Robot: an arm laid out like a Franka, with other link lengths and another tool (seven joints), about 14 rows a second.
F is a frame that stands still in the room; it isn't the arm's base.
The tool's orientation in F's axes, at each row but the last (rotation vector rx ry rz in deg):
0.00, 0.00, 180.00
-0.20, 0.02, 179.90
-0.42, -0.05, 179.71
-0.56, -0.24, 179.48
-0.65, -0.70, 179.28
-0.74, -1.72, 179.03
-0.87, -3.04, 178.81
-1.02, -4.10, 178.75
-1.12, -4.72, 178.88
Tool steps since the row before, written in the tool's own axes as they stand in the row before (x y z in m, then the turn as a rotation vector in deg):
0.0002, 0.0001, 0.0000, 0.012, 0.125, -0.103
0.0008, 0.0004, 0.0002, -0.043, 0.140, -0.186
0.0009, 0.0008, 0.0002, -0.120, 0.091, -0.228
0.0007, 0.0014, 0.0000, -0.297, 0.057, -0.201
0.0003, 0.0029, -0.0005, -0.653, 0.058, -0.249
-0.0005, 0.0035, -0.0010, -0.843, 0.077, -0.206
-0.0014, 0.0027, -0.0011, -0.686, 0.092, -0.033
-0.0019, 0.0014, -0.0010, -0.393, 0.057, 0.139
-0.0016, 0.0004, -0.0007, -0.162, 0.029, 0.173
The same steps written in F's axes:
-0.0002, -0.0001, 0.0000, -0.012, -0.125, -0.103
-0.0008, -0.0004, 0.0002, 0.043, -0.140, -0.186
-0.0009, -0.0008, 0.0002, 0.121, -0.091, -0.227
-0.0007, -0.0014, 0.0000, 0.298, -0.059, -0.199
-0.0003, -0.0029, -0.0005, 0.654, -0.064, -0.245
0.0004, -0.0035, -0.0011, 0.843, -0.087, -0.201
0.0014, -0.0027, -0.0012, 0.684, -0.105, -0.030
0.0019, -0.0014, -0.0010, 0.390, -0.072, 0.141
0.0016, -0.0004, -0.0007, 0.159, -0.041, 0.173

